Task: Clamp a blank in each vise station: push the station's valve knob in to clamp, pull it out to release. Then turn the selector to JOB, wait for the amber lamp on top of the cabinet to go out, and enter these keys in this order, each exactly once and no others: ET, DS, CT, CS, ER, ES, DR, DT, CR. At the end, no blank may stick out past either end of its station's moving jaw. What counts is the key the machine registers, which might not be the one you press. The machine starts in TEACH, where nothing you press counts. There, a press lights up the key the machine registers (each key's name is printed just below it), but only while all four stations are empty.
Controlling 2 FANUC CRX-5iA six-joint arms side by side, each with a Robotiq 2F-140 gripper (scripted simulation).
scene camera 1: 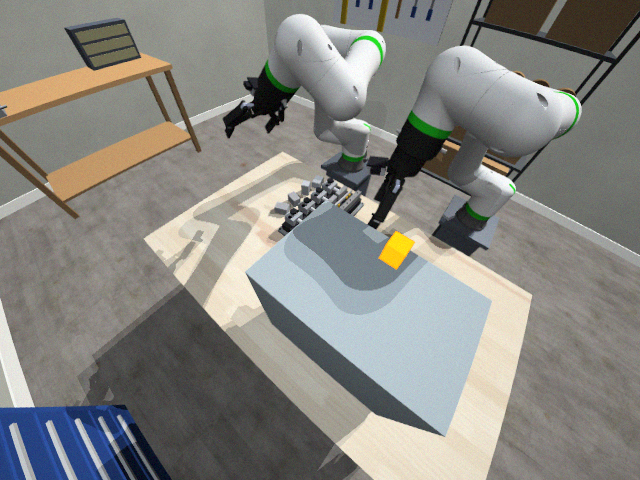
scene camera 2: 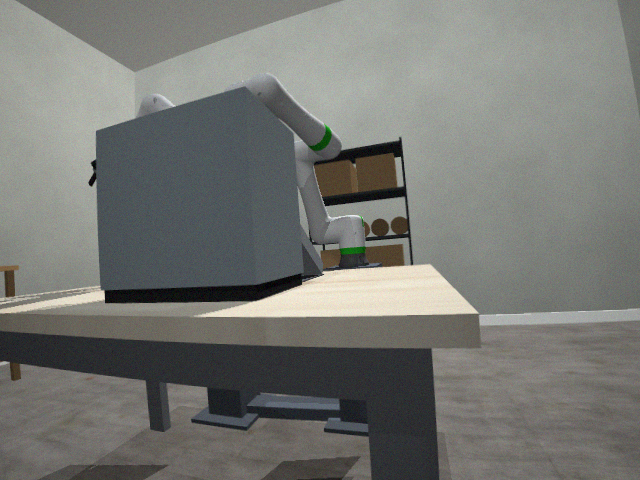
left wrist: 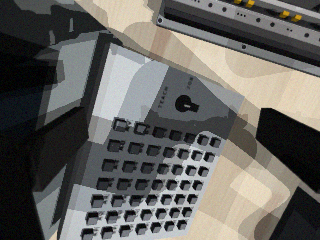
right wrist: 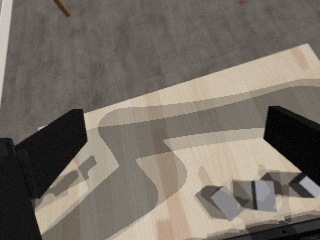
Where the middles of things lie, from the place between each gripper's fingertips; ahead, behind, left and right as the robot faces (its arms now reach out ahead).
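My right hand (scene camera 1: 248, 131) is 310 mm above the key panel (scene camera 2: 313, 265), 600 mm to the right of it and 20 mm short of it.
My left hand (scene camera 1: 373, 215) is 10 cm to the right of the key panel, 1 cm short of it and 22 cm above it.
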